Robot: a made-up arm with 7 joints. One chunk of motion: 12 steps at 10 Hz.
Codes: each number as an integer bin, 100 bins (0 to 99) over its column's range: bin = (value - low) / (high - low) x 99, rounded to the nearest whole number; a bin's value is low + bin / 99 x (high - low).
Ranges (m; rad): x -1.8..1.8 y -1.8..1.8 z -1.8..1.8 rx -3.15..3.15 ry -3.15..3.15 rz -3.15..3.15
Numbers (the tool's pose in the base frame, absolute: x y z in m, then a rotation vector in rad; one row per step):
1: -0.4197 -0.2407 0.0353 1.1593 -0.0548 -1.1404
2: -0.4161 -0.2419 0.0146 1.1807 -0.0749 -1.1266
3: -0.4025 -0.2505 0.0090 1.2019 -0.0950 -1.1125
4: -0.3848 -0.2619 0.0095 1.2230 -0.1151 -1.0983
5: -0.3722 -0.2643 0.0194 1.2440 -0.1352 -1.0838
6: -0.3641 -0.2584 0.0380 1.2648 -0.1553 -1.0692
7: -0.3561 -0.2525 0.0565 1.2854 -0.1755 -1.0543
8: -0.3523 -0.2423 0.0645 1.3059 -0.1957 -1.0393
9: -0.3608 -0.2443 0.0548 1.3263 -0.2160 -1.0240
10: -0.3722 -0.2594 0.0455 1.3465 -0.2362 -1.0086
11: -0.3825 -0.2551 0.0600 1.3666 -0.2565 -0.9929
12: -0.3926 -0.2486 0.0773 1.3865 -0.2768 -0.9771
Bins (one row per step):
1: 38 43 50 68 49 32
2: 38 43 50 68 48 32
3: 38 43 50 68 48 32
4: 39 42 50 69 48 32
5: 39 42 50 69 47 32
6: 39 42 51 69 47 33
7: 40 43 51 70 47 33
8: 40 43 51 70 46 33
9: 40 43 51 70 46 33
10: 39 42 51 71 46 34
11: 39 42 51 71 45 34
12: 39 43 52 71 45 34

